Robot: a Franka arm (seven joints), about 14 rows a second.
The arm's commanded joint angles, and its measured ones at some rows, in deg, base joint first. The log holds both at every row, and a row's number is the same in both.
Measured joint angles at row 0: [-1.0, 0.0, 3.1, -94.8, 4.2, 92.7, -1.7]
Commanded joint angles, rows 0 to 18: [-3.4, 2.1, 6.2, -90.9, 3.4, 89.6, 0.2]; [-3.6, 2.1, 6.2, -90.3, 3.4, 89.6, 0.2]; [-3.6, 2.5, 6.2, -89.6, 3.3, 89.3, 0.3]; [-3.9, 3.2, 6.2, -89.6, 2.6, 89.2, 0.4]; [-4.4, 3.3, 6.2, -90.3, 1.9, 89.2, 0.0]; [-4.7, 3.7, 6.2, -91.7, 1.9, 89.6, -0.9]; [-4.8, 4.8, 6.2, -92.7, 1.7, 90.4, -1.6]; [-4.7, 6.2, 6.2, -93.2, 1.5, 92.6, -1.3]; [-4.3, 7.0, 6.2, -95.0, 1.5, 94.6, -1.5]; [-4.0, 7.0, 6.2, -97.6, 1.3, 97.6, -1.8]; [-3.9, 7.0, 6.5, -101.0, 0.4, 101.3, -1.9]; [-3.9, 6.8, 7.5, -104.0, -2.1, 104.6, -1.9]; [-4.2, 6.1, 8.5, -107.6, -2.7, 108.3, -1.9]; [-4.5, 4.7, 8.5, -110.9, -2.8, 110.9, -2.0]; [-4.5, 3.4, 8.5, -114.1, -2.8, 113.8, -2.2]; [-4.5, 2.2, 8.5, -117.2, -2.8, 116.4, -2.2]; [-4.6, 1.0, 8.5, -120.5, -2.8, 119.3, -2.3]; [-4.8, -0.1, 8.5, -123.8, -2.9, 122.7, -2.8]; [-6.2, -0.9, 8.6, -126.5, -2.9, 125.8, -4.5]
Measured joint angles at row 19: [-4.2, 4.4, 8.2, -118.1, -2.1, 119.7, -1.6]
